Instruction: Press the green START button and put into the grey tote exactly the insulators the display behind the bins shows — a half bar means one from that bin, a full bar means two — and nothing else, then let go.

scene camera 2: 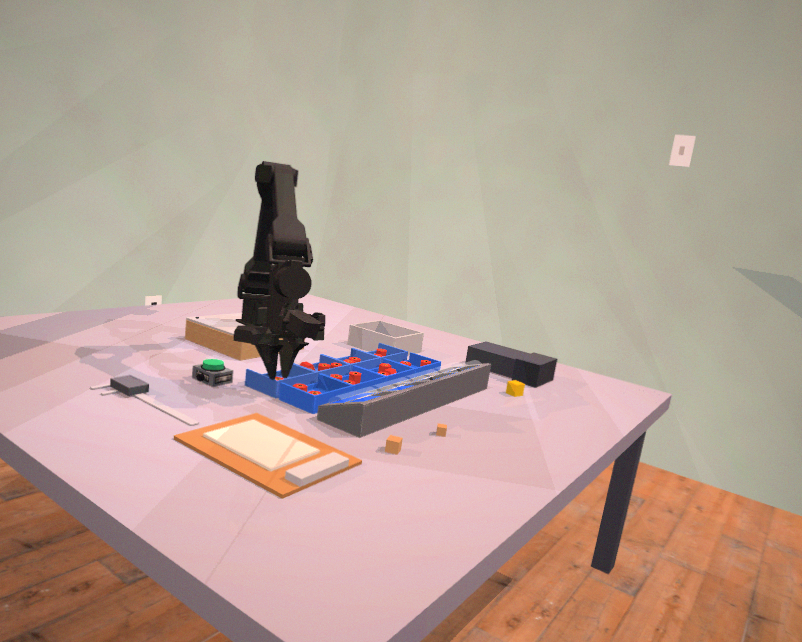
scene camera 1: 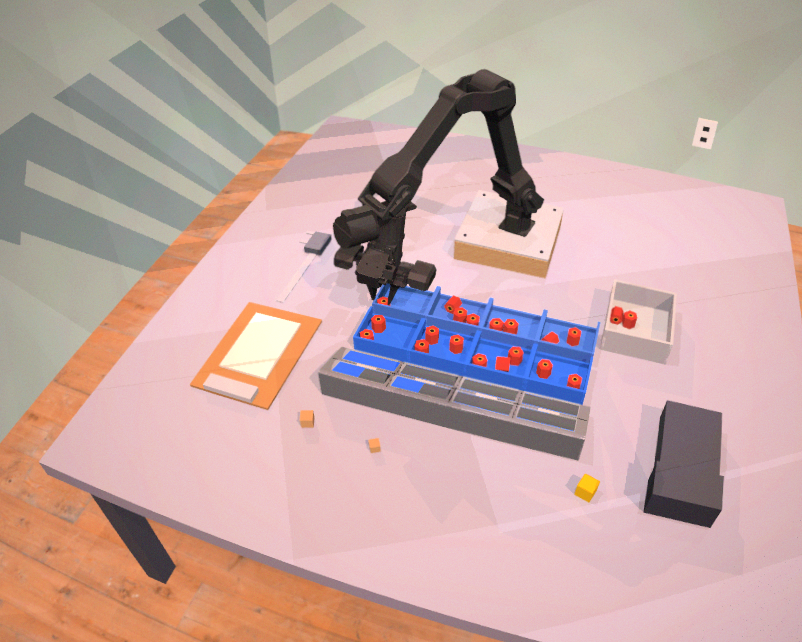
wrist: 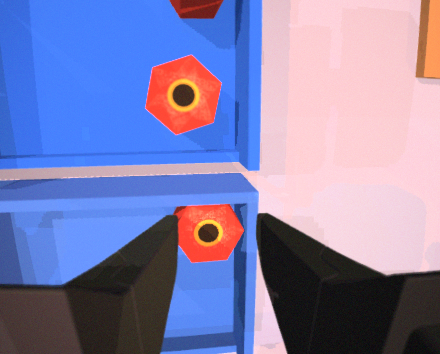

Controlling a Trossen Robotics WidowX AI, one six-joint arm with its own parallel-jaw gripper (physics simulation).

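Note:
Blue bins (scene camera 1: 387,348) (scene camera 2: 297,399) (wrist: 125,190) hold red insulators in two rows. The display (scene camera 1: 454,421) (scene camera 2: 414,406) shows a full bar for the leftmost back bin and half bars for the two leftmost front bins; its other bars are grey. The grey tote (scene camera 1: 635,344) (scene camera 2: 361,338) holds two insulators (scene camera 1: 616,314) (scene camera 1: 630,319). My gripper (scene camera 1: 381,297) (scene camera 2: 278,377) (wrist: 217,225) is partly open and empty at the leftmost back bin. An insulator (scene camera 1: 383,301) (wrist: 220,250) shows between the fingertips in the wrist view; the right fingertip appears by the outer wall. The green START button (scene camera 2: 213,364) stands behind the bins.
An orange clipboard (scene camera 1: 294,348) (scene camera 2: 193,436) lies left of the display. A caliper (scene camera 1: 317,242) (scene camera 2: 129,384) lies behind it. Small orange cubes (scene camera 1: 306,419) (scene camera 1: 373,445) and a yellow cube (scene camera 1: 586,487) lie in front. A dark block (scene camera 1: 688,435) (scene camera 2: 511,362) stands right.

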